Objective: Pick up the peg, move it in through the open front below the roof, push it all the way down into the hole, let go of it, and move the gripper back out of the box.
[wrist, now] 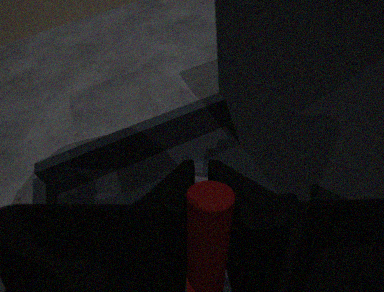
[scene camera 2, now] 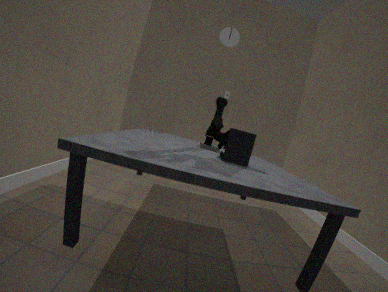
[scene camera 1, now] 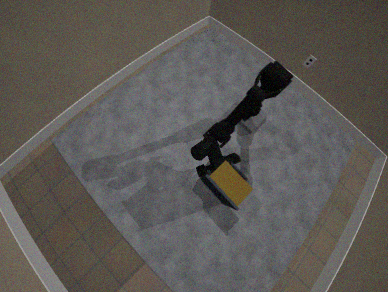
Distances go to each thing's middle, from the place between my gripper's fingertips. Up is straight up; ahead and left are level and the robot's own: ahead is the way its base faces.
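My gripper: 30 mm below dark box (scene camera 1: 227,182), 20 mm past.
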